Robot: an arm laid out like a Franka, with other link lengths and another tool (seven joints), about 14 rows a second.
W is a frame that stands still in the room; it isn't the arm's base.
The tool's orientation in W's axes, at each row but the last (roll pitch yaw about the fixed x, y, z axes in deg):
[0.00, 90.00, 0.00]
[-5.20, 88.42, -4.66]
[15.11, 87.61, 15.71]
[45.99, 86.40, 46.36]
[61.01, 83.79, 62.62]
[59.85, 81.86, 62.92]
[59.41, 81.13, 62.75]
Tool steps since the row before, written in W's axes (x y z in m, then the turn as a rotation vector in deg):
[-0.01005, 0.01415, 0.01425, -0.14, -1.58, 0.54]
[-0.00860, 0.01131, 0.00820, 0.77, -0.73, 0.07]
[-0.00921, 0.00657, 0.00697, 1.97, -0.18, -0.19]
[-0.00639, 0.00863, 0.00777, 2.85, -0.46, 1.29]
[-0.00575, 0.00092, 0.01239, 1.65, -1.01, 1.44]
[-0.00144, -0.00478, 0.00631, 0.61, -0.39, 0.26]
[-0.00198, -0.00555, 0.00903, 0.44, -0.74, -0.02]
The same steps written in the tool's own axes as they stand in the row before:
[-0.01425, 0.01415, -0.01005, -0.54, -1.58, -0.14]
[-0.00846, 0.01137, -0.00826, -0.05, -0.74, 0.76]
[-0.00726, 0.00674, -0.00885, 0.27, -0.20, 1.96]
[-0.00764, 0.00902, -0.00600, -1.18, -0.42, 2.90]
[-0.01251, 0.00226, -0.00507, -1.45, -0.92, 1.70]
[-0.00694, -0.00388, -0.00122, -0.27, -0.39, 0.61]
[-0.00982, -0.00417, -0.00156, -0.05, -0.76, 0.40]

